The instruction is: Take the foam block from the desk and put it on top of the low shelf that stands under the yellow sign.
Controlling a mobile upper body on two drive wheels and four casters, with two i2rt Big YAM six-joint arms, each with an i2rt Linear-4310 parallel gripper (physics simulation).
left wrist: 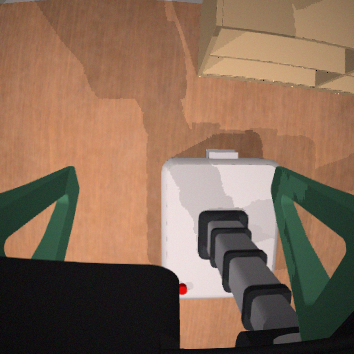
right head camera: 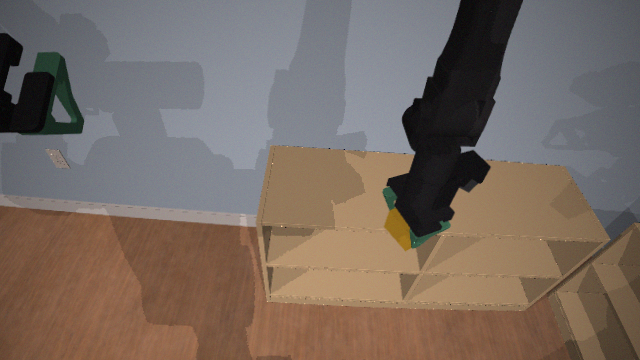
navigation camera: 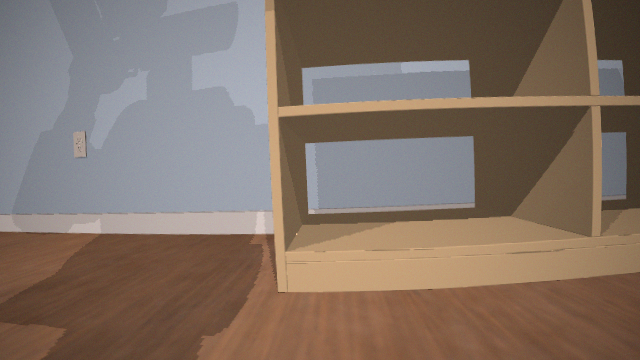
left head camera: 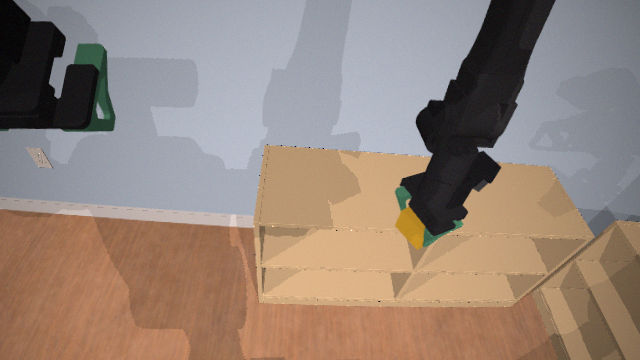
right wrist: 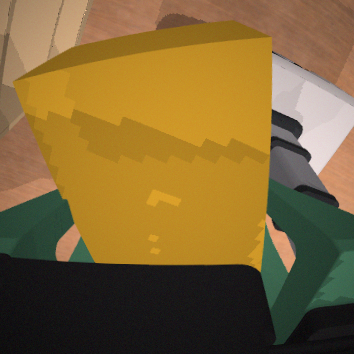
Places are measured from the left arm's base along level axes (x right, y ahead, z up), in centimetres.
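Where they show: left gripper, fingertip midpoint: (left wrist: 174, 176) (right head camera: 34, 127) (left head camera: 60, 123); right gripper, fingertip midpoint: (right head camera: 405, 232) (left head camera: 415, 232) (right wrist: 175, 177).
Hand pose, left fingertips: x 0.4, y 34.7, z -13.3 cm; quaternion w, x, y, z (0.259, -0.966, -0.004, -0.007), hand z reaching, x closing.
Each offset is from my left fingertips to the top centre of the thing. "pt": to the spot under its first point. Level surfaces: height alone.
The yellow foam block @(dy +9.4, dx +46.8, dz -24.2 cm) (left head camera: 410, 228) (right head camera: 398, 230) (right wrist: 165, 130) is held between the green fingers of my right gripper (left head camera: 429, 220) (right head camera: 416, 220), which is shut on it. In the head views the block shows in front of the top and front edge of a low wooden shelf (left head camera: 300, 185) (right head camera: 305, 185) (navigation camera: 435, 104); its height over the shelf is hard to tell. The shelf's corner also shows in the left wrist view (left wrist: 260, 15). My left gripper (left wrist: 174, 176) is open and empty, off to the left of the shelf. The yellow sign and the desk do not show.
A second wooden shelf @(pt dy +35.8, dx +161.6, dz -77.3 cm) (left head camera: 622, 240) (right head camera: 631, 245) stands at the right, close to the first one's end. A blue-grey wall (left head camera: 225, 100) (navigation camera: 175, 175) with an outlet @(dy +86.2, dx -85.8, dz -82.0 cm) (left head camera: 39, 157) (navigation camera: 79, 144) is behind. My white base (left wrist: 200, 180) stands on the wood floor @(dz -127.7 cm) (left wrist: 110, 150).
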